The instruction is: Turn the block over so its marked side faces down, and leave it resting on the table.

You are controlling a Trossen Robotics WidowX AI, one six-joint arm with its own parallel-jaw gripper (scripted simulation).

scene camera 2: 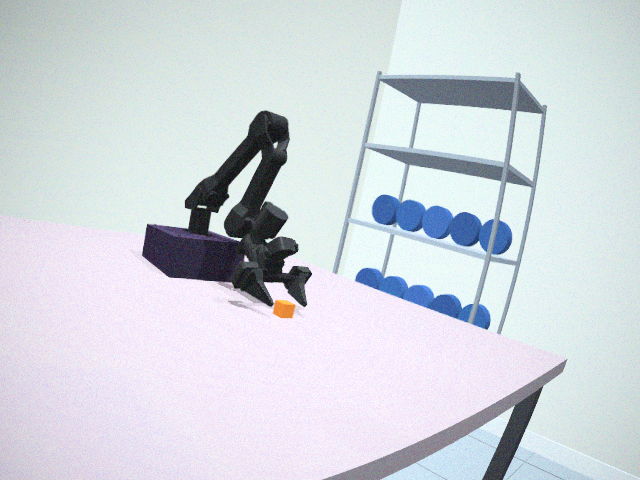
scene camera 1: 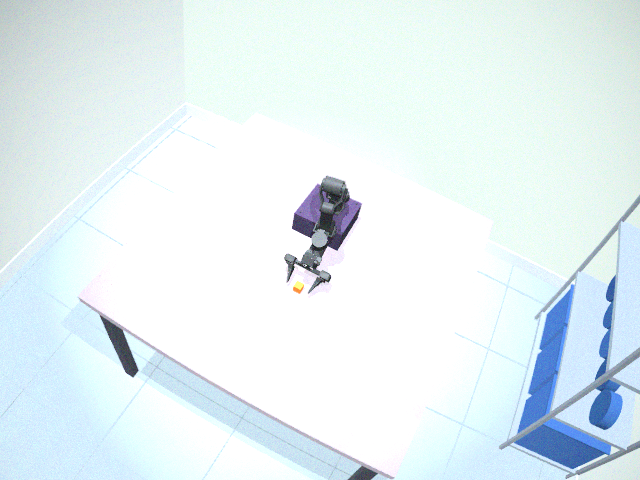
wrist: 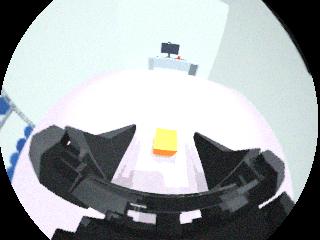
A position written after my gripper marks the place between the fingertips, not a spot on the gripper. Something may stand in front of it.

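Observation:
Nothing is held in my gripper (scene camera 2: 289, 305), which is open. I see the gripper in the wrist view (wrist: 165, 131) as well, and scene camera 1 (scene camera 1: 297, 288) shows it too.

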